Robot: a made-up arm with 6 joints. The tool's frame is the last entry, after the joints. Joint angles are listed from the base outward.
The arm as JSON. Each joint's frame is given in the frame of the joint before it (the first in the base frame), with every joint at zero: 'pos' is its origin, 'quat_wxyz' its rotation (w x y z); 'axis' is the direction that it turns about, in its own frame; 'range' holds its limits. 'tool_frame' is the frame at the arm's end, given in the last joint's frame.
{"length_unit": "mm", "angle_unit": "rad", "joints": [
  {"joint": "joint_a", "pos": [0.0, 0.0, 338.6], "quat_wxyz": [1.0, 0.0, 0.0, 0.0], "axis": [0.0, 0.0, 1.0], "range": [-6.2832, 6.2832]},
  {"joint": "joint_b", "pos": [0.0, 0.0, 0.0], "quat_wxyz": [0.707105, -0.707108, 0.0, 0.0], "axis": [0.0, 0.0, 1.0], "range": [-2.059, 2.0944]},
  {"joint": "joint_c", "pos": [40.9, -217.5, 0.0], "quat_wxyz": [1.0, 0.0, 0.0, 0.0], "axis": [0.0, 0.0, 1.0], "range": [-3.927, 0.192]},
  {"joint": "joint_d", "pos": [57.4, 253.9, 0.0], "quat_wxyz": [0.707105, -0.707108, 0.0, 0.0], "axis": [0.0, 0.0, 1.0], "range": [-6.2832, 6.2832]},
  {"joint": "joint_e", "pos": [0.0, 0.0, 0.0], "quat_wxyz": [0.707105, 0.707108, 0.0, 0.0], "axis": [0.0, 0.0, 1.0], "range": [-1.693, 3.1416]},
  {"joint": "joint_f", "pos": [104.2, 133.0, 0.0], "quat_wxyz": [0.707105, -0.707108, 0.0, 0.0], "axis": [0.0, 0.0, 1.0], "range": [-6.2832, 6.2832]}
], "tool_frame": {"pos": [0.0, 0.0, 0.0], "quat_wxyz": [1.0, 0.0, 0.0, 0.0]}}
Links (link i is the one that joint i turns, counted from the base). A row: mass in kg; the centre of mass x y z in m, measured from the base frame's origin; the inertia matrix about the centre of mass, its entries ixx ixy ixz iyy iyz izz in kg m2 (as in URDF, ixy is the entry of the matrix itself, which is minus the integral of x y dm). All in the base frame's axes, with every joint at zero. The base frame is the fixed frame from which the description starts. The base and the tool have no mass.
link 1: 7.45; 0.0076 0.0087 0.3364; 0.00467 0 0 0.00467 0 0.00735
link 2: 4.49; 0.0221 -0.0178 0.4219; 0.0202 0 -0.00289 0.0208 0 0.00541
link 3: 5.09; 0.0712 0.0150 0.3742; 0.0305 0 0.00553 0.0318 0 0.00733
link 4: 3.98; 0.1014 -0.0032 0.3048; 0.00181 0 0 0.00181 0 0.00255
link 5: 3.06; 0.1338 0.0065 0.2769; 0.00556 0 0.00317 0.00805 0 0.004
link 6: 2.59; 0.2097 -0.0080 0.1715; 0.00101 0 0 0.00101 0 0.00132
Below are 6 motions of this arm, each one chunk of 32 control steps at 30 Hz.
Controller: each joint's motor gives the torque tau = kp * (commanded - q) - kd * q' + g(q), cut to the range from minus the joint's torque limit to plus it. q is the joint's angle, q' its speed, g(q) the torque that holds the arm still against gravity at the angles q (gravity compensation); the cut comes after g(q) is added. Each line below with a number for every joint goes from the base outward.
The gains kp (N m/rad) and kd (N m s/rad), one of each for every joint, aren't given. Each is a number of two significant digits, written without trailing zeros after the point. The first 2 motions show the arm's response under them.
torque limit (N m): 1.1 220 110 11 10 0.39
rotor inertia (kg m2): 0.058 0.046 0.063 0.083 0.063 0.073
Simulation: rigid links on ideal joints. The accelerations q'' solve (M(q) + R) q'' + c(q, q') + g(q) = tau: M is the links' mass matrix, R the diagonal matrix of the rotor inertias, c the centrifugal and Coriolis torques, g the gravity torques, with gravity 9.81 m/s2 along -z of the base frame. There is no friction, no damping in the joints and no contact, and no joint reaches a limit. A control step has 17 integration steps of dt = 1/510 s. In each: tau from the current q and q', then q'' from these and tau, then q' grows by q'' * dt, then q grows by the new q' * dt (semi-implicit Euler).
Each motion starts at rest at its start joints. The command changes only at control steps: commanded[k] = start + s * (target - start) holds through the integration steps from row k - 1 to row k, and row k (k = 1, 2, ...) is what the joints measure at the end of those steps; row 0 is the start. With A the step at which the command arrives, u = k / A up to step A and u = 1 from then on. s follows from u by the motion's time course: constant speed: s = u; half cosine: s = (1 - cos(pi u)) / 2; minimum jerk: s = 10 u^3 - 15 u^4 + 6 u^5; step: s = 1 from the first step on.
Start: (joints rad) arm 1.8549 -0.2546 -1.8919 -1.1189 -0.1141 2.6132
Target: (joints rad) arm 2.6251 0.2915 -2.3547 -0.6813 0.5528 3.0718
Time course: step
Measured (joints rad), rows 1 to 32:
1: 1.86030 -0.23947 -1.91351 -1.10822 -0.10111 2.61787
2: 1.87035 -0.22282 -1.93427 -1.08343 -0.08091 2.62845
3: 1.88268 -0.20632 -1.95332 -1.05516 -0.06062 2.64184
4: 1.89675 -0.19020 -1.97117 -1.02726 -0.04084 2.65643
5: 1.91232 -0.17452 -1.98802 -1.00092 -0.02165 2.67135
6: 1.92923 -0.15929 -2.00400 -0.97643 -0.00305 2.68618
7: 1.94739 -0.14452 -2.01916 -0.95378 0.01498 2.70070
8: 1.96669 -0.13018 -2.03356 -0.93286 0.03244 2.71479
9: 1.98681 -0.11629 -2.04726 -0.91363 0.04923 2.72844
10: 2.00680 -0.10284 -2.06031 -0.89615 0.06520 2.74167
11: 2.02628 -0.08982 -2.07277 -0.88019 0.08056 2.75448
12: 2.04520 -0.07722 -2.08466 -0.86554 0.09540 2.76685
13: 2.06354 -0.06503 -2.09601 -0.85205 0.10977 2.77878
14: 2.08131 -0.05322 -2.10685 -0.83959 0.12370 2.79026
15: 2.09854 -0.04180 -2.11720 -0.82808 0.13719 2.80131
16: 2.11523 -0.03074 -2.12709 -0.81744 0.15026 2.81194
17: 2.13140 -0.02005 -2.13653 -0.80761 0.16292 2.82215
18: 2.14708 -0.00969 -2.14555 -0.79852 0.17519 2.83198
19: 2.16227 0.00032 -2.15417 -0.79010 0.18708 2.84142
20: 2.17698 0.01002 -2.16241 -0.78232 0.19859 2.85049
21: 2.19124 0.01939 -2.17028 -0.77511 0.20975 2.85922
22: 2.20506 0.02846 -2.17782 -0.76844 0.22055 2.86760
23: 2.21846 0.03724 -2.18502 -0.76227 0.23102 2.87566
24: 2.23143 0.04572 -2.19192 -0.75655 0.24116 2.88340
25: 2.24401 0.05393 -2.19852 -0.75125 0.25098 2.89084
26: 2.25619 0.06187 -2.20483 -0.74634 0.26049 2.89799
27: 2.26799 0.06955 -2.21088 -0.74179 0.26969 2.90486
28: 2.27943 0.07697 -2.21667 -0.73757 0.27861 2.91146
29: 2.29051 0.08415 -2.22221 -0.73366 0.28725 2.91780
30: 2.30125 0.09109 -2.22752 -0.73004 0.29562 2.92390
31: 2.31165 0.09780 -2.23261 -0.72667 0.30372 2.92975
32: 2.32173 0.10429 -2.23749 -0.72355 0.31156 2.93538
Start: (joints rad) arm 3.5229 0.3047 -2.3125 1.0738 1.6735 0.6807
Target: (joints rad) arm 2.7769 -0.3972 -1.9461 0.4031 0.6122 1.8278
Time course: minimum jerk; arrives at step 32
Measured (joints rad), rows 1 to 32:
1: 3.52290 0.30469 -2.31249 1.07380 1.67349 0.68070
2: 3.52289 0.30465 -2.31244 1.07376 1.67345 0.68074
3: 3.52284 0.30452 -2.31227 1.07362 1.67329 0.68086
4: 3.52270 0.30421 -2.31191 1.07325 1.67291 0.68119
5: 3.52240 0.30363 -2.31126 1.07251 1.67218 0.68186
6: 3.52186 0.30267 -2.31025 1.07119 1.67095 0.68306
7: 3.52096 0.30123 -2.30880 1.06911 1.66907 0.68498
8: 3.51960 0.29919 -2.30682 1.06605 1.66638 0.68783
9: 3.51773 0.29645 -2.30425 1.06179 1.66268 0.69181
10: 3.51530 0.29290 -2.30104 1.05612 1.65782 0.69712
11: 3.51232 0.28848 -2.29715 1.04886 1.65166 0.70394
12: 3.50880 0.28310 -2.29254 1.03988 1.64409 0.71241
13: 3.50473 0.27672 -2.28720 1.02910 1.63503 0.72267
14: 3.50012 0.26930 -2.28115 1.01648 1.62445 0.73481
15: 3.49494 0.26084 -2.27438 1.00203 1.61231 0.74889
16: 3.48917 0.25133 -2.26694 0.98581 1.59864 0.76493
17: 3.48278 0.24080 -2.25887 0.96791 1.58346 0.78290
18: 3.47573 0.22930 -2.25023 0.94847 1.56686 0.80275
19: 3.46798 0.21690 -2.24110 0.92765 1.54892 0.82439
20: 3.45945 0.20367 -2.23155 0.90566 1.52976 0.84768
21: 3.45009 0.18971 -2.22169 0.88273 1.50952 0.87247
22: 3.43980 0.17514 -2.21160 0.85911 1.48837 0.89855
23: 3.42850 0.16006 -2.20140 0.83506 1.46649 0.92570
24: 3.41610 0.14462 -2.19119 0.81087 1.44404 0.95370
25: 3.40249 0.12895 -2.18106 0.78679 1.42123 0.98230
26: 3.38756 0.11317 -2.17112 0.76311 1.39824 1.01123
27: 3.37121 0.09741 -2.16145 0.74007 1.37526 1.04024
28: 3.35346 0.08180 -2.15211 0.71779 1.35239 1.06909
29: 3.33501 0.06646 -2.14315 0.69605 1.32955 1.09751
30: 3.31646 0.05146 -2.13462 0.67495 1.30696 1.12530
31: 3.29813 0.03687 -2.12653 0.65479 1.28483 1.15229
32: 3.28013 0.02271 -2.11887 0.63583 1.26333 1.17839
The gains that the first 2 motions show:
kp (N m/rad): 29 100 31 7.1 8.7 1.7
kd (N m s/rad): 30 100 24 3.4 9.2 1.5
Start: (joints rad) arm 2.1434 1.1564 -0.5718 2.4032 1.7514 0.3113
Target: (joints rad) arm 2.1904 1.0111 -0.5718 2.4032 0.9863 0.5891
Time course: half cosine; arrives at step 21
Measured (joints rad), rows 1 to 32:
1: 2.14341 1.15637 -0.57180 2.40320 1.75130 0.31132
2: 2.14344 1.15627 -0.57180 2.40319 1.75089 0.31141
3: 2.14350 1.15604 -0.57180 2.40317 1.74991 0.31167
4: 2.14362 1.15563 -0.57181 2.40314 1.74814 0.31218
5: 2.14380 1.15502 -0.57183 2.40310 1.74538 0.31304
6: 2.14406 1.15416 -0.57185 2.40306 1.74146 0.31432
7: 2.14440 1.15304 -0.57187 2.40302 1.73623 0.31611
8: 2.14483 1.15163 -0.57191 2.40297 1.72960 0.31845
9: 2.14535 1.14993 -0.57195 2.40293 1.72149 0.32140
10: 2.14597 1.14793 -0.57199 2.40288 1.71189 0.32497
11: 2.14668 1.14564 -0.57203 2.40284 1.70080 0.32917
12: 2.14748 1.14307 -0.57208 2.40279 1.68828 0.33401
13: 2.14836 1.14025 -0.57213 2.40275 1.67443 0.33944
14: 2.14932 1.13719 -0.57217 2.40272 1.65936 0.34542
15: 2.15035 1.13395 -0.57222 2.40269 1.64325 0.35190
16: 2.15143 1.13055 -0.57226 2.40266 1.62627 0.35881
17: 2.15254 1.12705 -0.57229 2.40264 1.60865 0.36605
18: 2.15368 1.12348 -0.57232 2.40264 1.59061 0.37354
19: 2.15483 1.11990 -0.57234 2.40264 1.57241 0.38117
20: 2.15596 1.11635 -0.57235 2.40265 1.55430 0.38883
21: 2.15707 1.11290 -0.57234 2.40267 1.53654 0.39641
22: 2.15814 1.10956 -0.57233 2.40270 1.51929 0.40382
23: 2.15917 1.10634 -0.57231 2.40273 1.50257 0.41100
24: 2.16017 1.10322 -0.57228 2.40276 1.48638 0.41793
25: 2.16114 1.10020 -0.57225 2.40279 1.47069 0.42461
26: 2.16208 1.09728 -0.57222 2.40282 1.45549 0.43104
27: 2.16299 1.09445 -0.57219 2.40284 1.44077 0.43722
28: 2.16386 1.09172 -0.57216 2.40286 1.42651 0.44316
29: 2.16471 1.08908 -0.57213 2.40289 1.41269 0.44887
30: 2.16553 1.08653 -0.57210 2.40291 1.39931 0.45435
31: 2.16633 1.08406 -0.57208 2.40293 1.38635 0.45962
32: 2.16709 1.08166 -0.57205 2.40295 1.37380 0.46469

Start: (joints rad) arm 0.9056 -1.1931 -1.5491 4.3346 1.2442 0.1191
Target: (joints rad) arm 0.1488 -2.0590 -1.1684 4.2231 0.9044 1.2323
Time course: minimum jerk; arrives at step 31
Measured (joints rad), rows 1 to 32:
1: 0.90559 -1.19311 -1.54909 4.33460 1.24420 0.11910
2: 0.90555 -1.19316 -1.54903 4.33460 1.24418 0.11914
3: 0.90542 -1.19334 -1.54884 4.33460 1.24410 0.11926
4: 0.90509 -1.19375 -1.54843 4.33459 1.24393 0.11959
5: 0.90446 -1.19451 -1.54769 4.33455 1.24361 0.12027
6: 0.90341 -1.19578 -1.54652 4.33447 1.24307 0.12148
7: 0.90181 -1.19769 -1.54482 4.33431 1.24226 0.12343
8: 0.89953 -1.20039 -1.54252 4.33405 1.24112 0.12633
9: 0.89647 -1.20402 -1.53954 4.33366 1.23961 0.13038
10: 0.89251 -1.20871 -1.53584 4.33308 1.23766 0.13578
11: 0.88756 -1.21457 -1.53138 4.33229 1.23526 0.14272
12: 0.88156 -1.22168 -1.52614 4.33126 1.23236 0.15136
13: 0.87446 -1.23011 -1.52014 4.32996 1.22897 0.16182
14: 0.86624 -1.23991 -1.51340 4.32836 1.22507 0.17419
15: 0.85688 -1.25108 -1.50596 4.32644 1.22067 0.18852
16: 0.84640 -1.26360 -1.49789 4.32421 1.21579 0.20483
17: 0.83484 -1.27744 -1.48925 4.32165 1.21045 0.22308
18: 0.82225 -1.29253 -1.48013 4.31877 1.20470 0.24321
19: 0.80870 -1.30876 -1.47063 4.31558 1.19857 0.26511
20: 0.79431 -1.32603 -1.46084 4.31212 1.19211 0.28862
21: 0.77917 -1.34418 -1.45088 4.30840 1.18539 0.31357
22: 0.76341 -1.36306 -1.44084 4.30447 1.17845 0.33975
23: 0.74718 -1.38250 -1.43083 4.30036 1.17136 0.36691
24: 0.73063 -1.40231 -1.42095 4.29612 1.16417 0.39482
25: 0.71389 -1.42233 -1.41129 4.29181 1.15695 0.42319
26: 0.69711 -1.44237 -1.40192 4.28747 1.14976 0.45177
27: 0.68042 -1.46225 -1.39290 4.28317 1.14264 0.48029
28: 0.66393 -1.48184 -1.38429 4.27894 1.13565 0.50852
29: 0.64776 -1.50099 -1.37611 4.27483 1.12881 0.53622
30: 0.63197 -1.51963 -1.36836 4.27090 1.12216 0.56323
31: 0.61662 -1.53769 -1.36101 4.26715 1.11571 0.58940
32: 0.60173 -1.55517 -1.35400 4.26363 1.10945 0.61467

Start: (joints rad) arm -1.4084 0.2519 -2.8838 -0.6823 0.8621 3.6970
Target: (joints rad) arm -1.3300 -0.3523 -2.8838 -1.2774 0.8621 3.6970
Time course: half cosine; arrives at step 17
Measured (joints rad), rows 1 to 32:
1: -1.40838 0.25179 -2.88366 -0.68246 0.86213 3.69700
2: -1.40831 0.25133 -2.88317 -0.68323 0.86224 3.69700
3: -1.40814 0.25028 -2.88220 -0.68516 0.86250 3.69700
4: -1.40784 0.24840 -2.88071 -0.68882 0.86293 3.69699
5: -1.40739 0.24546 -2.87869 -0.69464 0.86354 3.69696
6: -1.40676 0.24130 -2.87621 -0.70297 0.86431 3.69692
7: -1.40594 0.23576 -2.87337 -0.71405 0.86522 3.69686
8: -1.40492 0.22875 -2.87026 -0.72795 0.86622 3.69678
9: -1.40369 0.22025 -2.86704 -0.74466 0.86727 3.69669
10: -1.40228 0.21028 -2.86384 -0.76400 0.86832 3.69660
11: -1.40068 0.19891 -2.86081 -0.78569 0.86932 3.69650
12: -1.39893 0.18628 -2.85809 -0.80936 0.87022 3.69640
13: -1.39705 0.17257 -2.85581 -0.83453 0.87097 3.69632
14: -1.39509 0.15802 -2.85410 -0.86064 0.87154 3.69626
15: -1.39308 0.14289 -2.85305 -0.88710 0.87191 3.69621
16: -1.39106 0.12746 -2.85274 -0.91329 0.87205 3.69619
17: -1.38909 0.11206 -2.85320 -0.93856 0.87198 3.69619
18: -1.38719 0.09687 -2.85434 -0.96244 0.87172 3.69621
19: -1.38535 0.08199 -2.85590 -0.98478 0.87131 3.69626
20: -1.38356 0.06747 -2.85772 -1.00561 0.87083 3.69632
21: -1.38184 0.05333 -2.85969 -1.02500 0.87030 3.69639
22: -1.38018 0.03959 -2.86172 -1.04303 0.86975 3.69647
23: -1.37857 0.02627 -2.86376 -1.05980 0.86920 3.69656
24: -1.37701 0.01336 -2.86576 -1.07538 0.86867 3.69664
25: -1.37551 0.00087 -2.86769 -1.08987 0.86816 3.69672
26: -1.37405 -0.01121 -2.86955 -1.10333 0.86767 3.69680
27: -1.37265 -0.02289 -2.87132 -1.11583 0.86720 3.69687
28: -1.37129 -0.03418 -2.87299 -1.12745 0.86676 3.69693
29: -1.36998 -0.04508 -2.87457 -1.13824 0.86635 3.69699
30: -1.36871 -0.05562 -2.87605 -1.14825 0.86597 3.69704
31: -1.36748 -0.06580 -2.87743 -1.15756 0.86561 3.69709
32: -1.36629 -0.07562 -2.87873 -1.16620 0.86528 3.69713

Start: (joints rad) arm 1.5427 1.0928 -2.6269 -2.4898 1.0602 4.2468
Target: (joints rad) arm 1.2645 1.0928 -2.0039 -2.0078 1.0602 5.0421
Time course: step
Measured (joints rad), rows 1 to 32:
1: 1.54298 1.08767 -2.61341 -2.47720 1.06430 4.25018
2: 1.54308 1.08426 -2.59651 -2.45288 1.06777 4.25977
3: 1.54279 1.08214 -2.57741 -2.42567 1.06988 4.27566
4: 1.54207 1.08096 -2.55698 -2.39844 1.07096 4.29736
5: 1.54093 1.08047 -2.53586 -2.37214 1.07131 4.32225
6: 1.53939 1.08045 -2.51450 -2.34712 1.07114 4.34832
7: 1.53747 1.08076 -2.49325 -2.32349 1.07065 4.37451
8: 1.53517 1.08129 -2.47233 -2.30127 1.06993 4.40028
9: 1.53251 1.08196 -2.45191 -2.28043 1.06909 4.42537
10: 1.52950 1.08272 -2.43210 -2.26094 1.06817 4.44963
11: 1.52612 1.08351 -2.41295 -2.24275 1.06723 4.47301
12: 1.52240 1.08432 -2.39451 -2.22579 1.06627 4.49552
13: 1.51833 1.08513 -2.37680 -2.21000 1.06534 4.51715
14: 1.51391 1.08591 -2.35981 -2.19531 1.06443 4.53793
15: 1.50914 1.08667 -2.34355 -2.18166 1.06356 4.55789
16: 1.50401 1.08738 -2.32799 -2.16898 1.06272 4.57706
17: 1.49854 1.08807 -2.31312 -2.15720 1.06193 4.59546
18: 1.49271 1.08871 -2.29892 -2.14628 1.06118 4.61313
19: 1.48653 1.08931 -2.28536 -2.13613 1.06049 4.63010
20: 1.48011 1.08987 -2.27242 -2.12670 1.05993 4.64638
21: 1.47355 1.09039 -2.26007 -2.11791 1.05950 4.66200
22: 1.46694 1.09088 -2.24829 -2.10973 1.05919 4.67697
23: 1.46033 1.09133 -2.23705 -2.10213 1.05896 4.69133
24: 1.45378 1.09174 -2.22633 -2.09506 1.05881 4.70511
25: 1.44733 1.09213 -2.21611 -2.08849 1.05871 4.71832
26: 1.44100 1.09248 -2.20636 -2.08239 1.05865 4.73101
27: 1.43481 1.09280 -2.19707 -2.07674 1.05864 4.74318
28: 1.42878 1.09309 -2.18820 -2.07150 1.05864 4.75487
29: 1.42292 1.09336 -2.17975 -2.06664 1.05867 4.76609
30: 1.41723 1.09360 -2.17168 -2.06214 1.05872 4.77687
31: 1.41172 1.09383 -2.16399 -2.05797 1.05878 4.78722
32: 1.40638 1.09403 -2.15666 -2.05411 1.05885 4.79716

